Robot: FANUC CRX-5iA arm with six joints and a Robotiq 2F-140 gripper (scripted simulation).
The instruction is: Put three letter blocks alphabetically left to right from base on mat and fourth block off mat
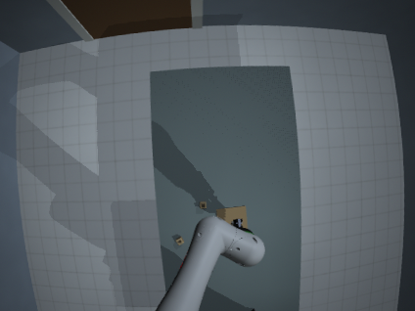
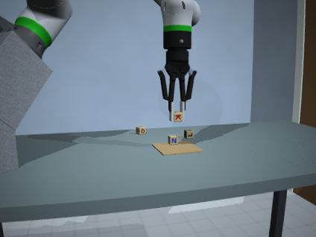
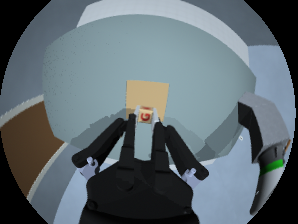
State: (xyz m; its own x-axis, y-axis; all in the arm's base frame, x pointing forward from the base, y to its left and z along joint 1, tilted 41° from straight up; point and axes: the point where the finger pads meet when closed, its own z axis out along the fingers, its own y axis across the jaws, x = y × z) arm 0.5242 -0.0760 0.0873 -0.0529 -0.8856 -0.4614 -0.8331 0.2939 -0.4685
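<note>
Now: the tan mat 13 cm below my hand.
</note>
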